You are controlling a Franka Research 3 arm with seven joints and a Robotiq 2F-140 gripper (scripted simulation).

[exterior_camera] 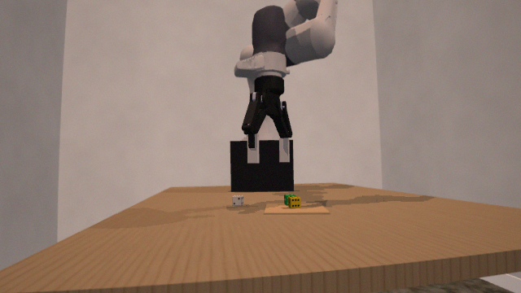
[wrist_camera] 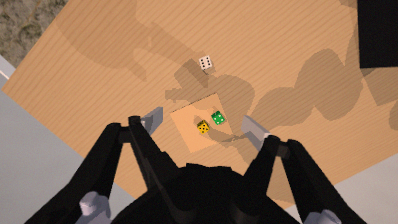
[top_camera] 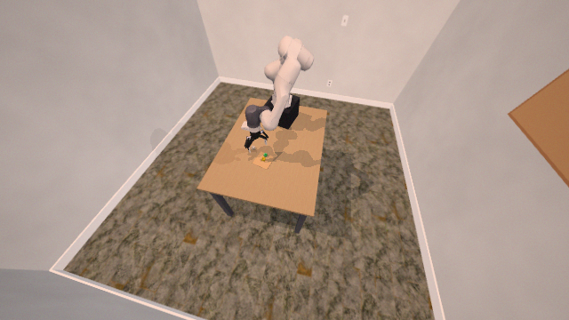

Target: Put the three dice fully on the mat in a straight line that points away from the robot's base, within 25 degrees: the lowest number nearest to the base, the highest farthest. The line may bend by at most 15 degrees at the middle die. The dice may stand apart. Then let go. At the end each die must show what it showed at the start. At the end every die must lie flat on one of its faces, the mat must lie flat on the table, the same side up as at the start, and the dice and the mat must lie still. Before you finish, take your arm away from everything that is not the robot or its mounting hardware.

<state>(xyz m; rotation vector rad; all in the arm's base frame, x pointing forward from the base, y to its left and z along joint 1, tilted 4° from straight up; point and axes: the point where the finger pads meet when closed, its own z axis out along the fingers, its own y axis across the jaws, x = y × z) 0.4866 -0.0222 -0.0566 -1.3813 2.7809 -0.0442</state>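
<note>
Right now the white die is 11 cm below my hand, 8 cm to the right of it and 6 cm behind it. From my hand the other things lie so: tan mat: 12 cm below, 5 cm to the left, 3 cm ahead; then green die: 10 cm below, 5 cm to the left, 2 cm behind; then yellow die: 10 cm below, 5 cm to the left, 3 cm ahead.
</note>
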